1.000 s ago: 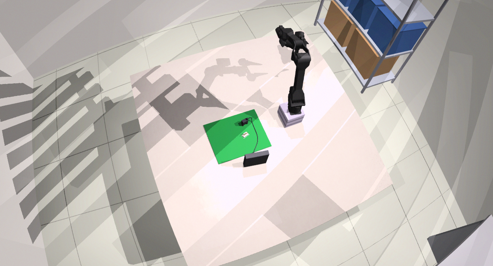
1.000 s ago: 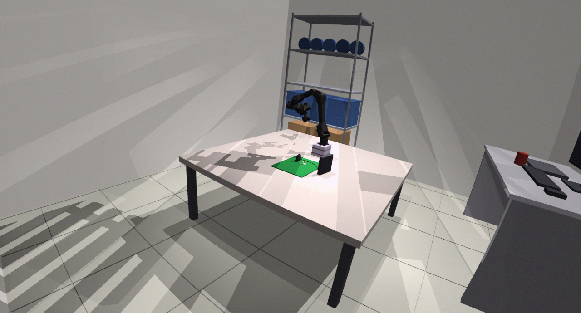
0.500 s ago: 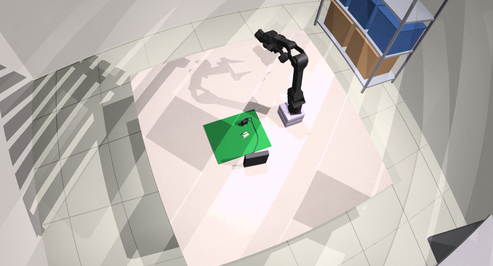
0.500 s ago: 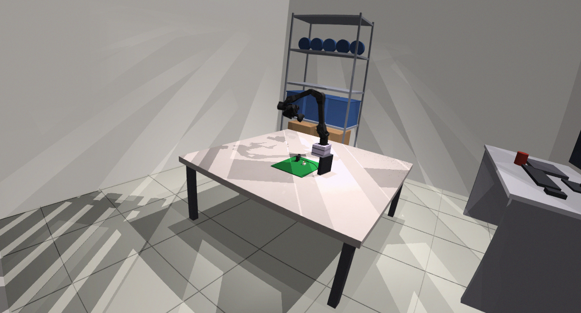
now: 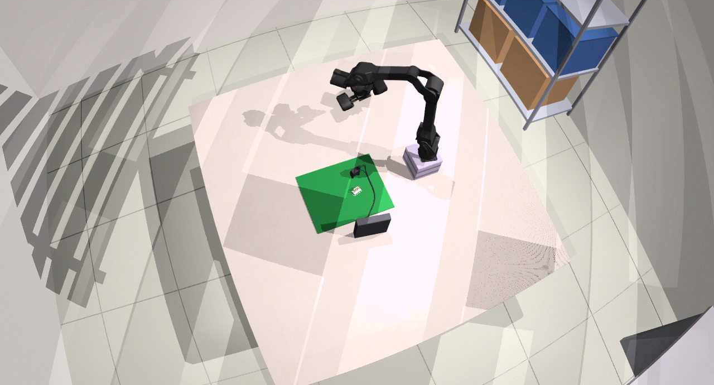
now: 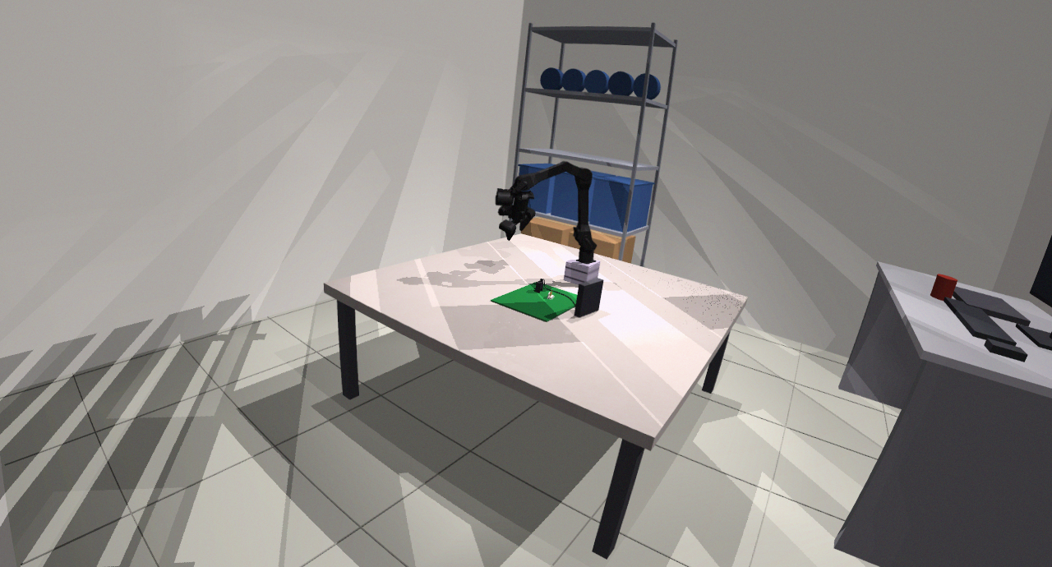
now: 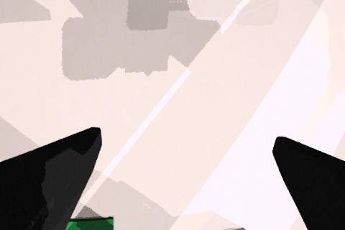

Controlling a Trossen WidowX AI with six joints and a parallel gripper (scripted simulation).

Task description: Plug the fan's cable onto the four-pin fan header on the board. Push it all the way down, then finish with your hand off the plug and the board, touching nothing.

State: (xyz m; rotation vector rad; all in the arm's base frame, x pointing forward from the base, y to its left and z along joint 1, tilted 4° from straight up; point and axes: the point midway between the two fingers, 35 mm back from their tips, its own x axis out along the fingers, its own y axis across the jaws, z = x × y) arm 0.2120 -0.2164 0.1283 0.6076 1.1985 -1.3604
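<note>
Right now my gripper tip is 70 mm short of the black fan plug, 240 mm to the right of it and 140 mm above it. Also, from my gripper tip: dark fan block: 60 mm ahead, 460 mm to the left, 100 mm below; then green board: 120 mm ahead, 300 mm to the left, 180 mm below; then white four-pin header: 80 mm ahead, 310 mm to the left, 160 mm below.
</note>
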